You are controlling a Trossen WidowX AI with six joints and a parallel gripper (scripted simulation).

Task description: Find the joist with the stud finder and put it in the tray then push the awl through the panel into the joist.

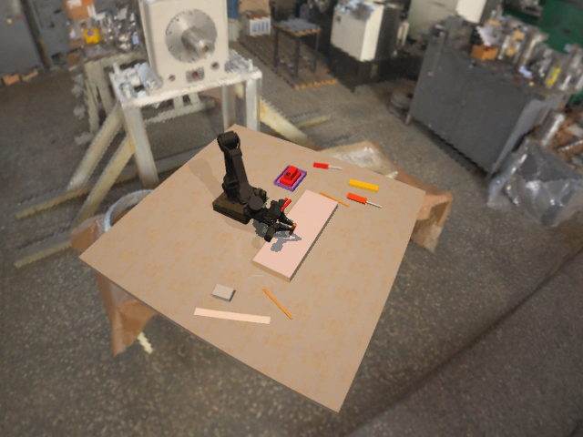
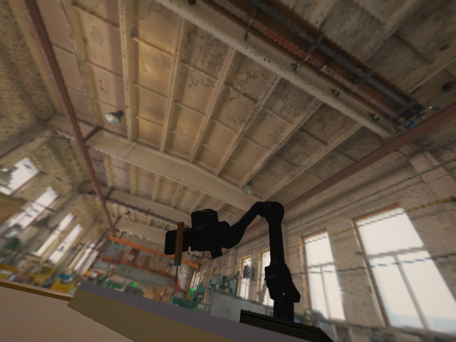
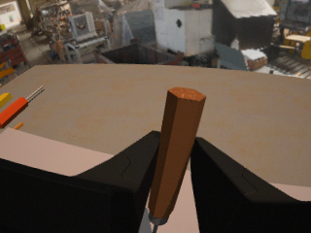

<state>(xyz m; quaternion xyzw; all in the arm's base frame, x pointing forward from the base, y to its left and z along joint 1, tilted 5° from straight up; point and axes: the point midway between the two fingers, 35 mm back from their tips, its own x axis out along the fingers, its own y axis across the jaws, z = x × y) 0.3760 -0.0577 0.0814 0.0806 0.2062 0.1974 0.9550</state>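
Now: the awl 2 cm behind my gripper tip and 4 cm below it. Also, from my gripper tip: grey block (8 cm behind, 36 cm to the right, 15 cm below); then indicator window (30 cm behind, 36 cm to the left, 10 cm below); then pale strip (1 cm ahead, 41 cm to the right, 16 cm below).
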